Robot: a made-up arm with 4 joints. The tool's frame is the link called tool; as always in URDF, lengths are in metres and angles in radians. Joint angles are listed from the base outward.
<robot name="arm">
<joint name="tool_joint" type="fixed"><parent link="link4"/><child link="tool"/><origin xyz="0.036 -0.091 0.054" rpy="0 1.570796 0"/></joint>
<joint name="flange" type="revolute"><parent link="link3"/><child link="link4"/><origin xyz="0.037 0.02 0.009" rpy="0 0 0"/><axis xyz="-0.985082 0.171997 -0.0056"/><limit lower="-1.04" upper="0.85"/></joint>
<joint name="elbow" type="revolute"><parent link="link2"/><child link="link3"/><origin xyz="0.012 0.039 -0.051" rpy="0 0 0"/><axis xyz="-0.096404 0.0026 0.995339"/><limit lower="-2.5" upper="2.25"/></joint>
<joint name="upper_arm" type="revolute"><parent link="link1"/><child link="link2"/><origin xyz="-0.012 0.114 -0.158" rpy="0 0 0"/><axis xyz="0 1 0"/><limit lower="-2.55" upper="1.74"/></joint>
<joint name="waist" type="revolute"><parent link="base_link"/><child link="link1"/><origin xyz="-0.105 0.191 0.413" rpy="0 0 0"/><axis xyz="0.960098 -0.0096 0.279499"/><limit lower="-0.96" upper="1.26"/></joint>
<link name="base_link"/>
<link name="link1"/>
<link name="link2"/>
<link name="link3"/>
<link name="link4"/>
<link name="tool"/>
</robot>
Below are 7 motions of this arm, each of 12 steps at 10 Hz.
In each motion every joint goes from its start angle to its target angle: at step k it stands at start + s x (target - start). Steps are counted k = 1, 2, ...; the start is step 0. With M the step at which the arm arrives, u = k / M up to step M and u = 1 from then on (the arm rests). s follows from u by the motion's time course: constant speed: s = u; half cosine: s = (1 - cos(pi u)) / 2; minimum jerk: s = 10 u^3 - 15 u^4 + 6 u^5.
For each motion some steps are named. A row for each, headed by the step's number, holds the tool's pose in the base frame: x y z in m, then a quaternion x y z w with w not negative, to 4 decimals.
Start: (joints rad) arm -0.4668 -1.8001 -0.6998 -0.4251
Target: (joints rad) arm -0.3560 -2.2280 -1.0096 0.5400
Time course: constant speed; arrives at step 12
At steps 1, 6, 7, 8, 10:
1: -0.0934 0.1662 0.2667 0.1048 -0.1722 0.2076 0.9572
6: -0.1270 0.1784 0.2505 0.2050 -0.1817 0.0889 0.9576
7: -0.1330 0.1815 0.2475 0.2262 -0.1789 0.0673 0.9551
8: -0.1389 0.1848 0.2448 0.2475 -0.1744 0.0465 0.9519
10: -0.1500 0.1917 0.2401 0.2898 -0.1608 0.0076 0.9434

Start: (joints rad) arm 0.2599 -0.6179 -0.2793 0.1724
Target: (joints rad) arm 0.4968 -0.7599 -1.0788 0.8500
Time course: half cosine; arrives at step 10
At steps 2, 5, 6, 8, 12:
2: -0.0892 0.2877 0.3375 0.2094 0.4995 -0.0631 0.8382
5: -0.1140 0.2900 0.3504 0.3204 0.5599 -0.1704 0.7449
6: -0.1211 0.2907 0.3550 0.3573 0.5898 -0.2001 0.6960
8: -0.1298 0.2908 0.3614 0.4074 0.6441 -0.2322 0.6043
12: -0.1323 0.2904 0.3633 0.4231 0.6661 -0.2390 0.5658

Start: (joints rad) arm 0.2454 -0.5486 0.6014 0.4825
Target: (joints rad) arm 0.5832 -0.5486 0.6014 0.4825
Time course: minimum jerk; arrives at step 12
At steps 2, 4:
2: -0.0710 0.3777 0.3884 -0.2884 0.4182 -0.0099 0.8613
4: -0.0741 0.3793 0.3990 -0.2674 0.4156 0.0089 0.8693

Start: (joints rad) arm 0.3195 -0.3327 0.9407 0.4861
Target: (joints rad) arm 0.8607 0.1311 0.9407 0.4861
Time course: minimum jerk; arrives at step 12
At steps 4, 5, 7, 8, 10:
4: -0.0712 0.4201 0.4088 -0.3797 0.4208 0.1941 0.8006
5: -0.0723 0.4232 0.4211 -0.3588 0.4274 0.2371 0.7952
7: -0.0764 0.4283 0.4494 -0.3147 0.4332 0.3343 0.7756
8: -0.0789 0.4297 0.4624 -0.2965 0.4316 0.3776 0.7637
10: -0.0828 0.4305 0.4792 -0.2747 0.4260 0.4323 0.7458

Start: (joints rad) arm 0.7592 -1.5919 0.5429 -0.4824
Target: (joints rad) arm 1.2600 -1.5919 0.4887 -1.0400
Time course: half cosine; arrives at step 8
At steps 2, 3, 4, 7, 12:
2: -0.1097 0.3019 0.4683 0.1236 -0.1144 0.3395 0.9254
3: -0.1032 0.2985 0.4769 0.1615 -0.1417 0.3845 0.8978
4: -0.0959 0.2949 0.4875 0.2039 -0.1776 0.4334 0.8597
7: -0.0803 0.2864 0.5159 0.2928 -0.2779 0.5300 0.7458
12: -0.0792 0.2856 0.5185 0.2991 -0.2869 0.5365 0.7352

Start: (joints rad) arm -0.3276 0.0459 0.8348 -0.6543
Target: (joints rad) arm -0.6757 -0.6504 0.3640 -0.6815
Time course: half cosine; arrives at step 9
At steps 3, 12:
3: 0.0191 0.2278 0.1890 -0.1474 0.7142 0.2643 0.6311
12: 0.0063 0.1694 0.2545 -0.2383 0.5123 0.1309 0.8146

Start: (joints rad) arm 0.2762 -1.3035 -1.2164 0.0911
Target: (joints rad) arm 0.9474 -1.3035 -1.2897 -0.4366
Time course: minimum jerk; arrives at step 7
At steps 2, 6, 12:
2: -0.1359 0.3063 0.2545 0.7032 0.1438 0.0371 0.6953
6: -0.1278 0.3976 0.3233 0.8859 -0.0245 0.1875 0.4235
12: -0.1277 0.3996 0.3264 0.8895 -0.0299 0.1896 0.4146

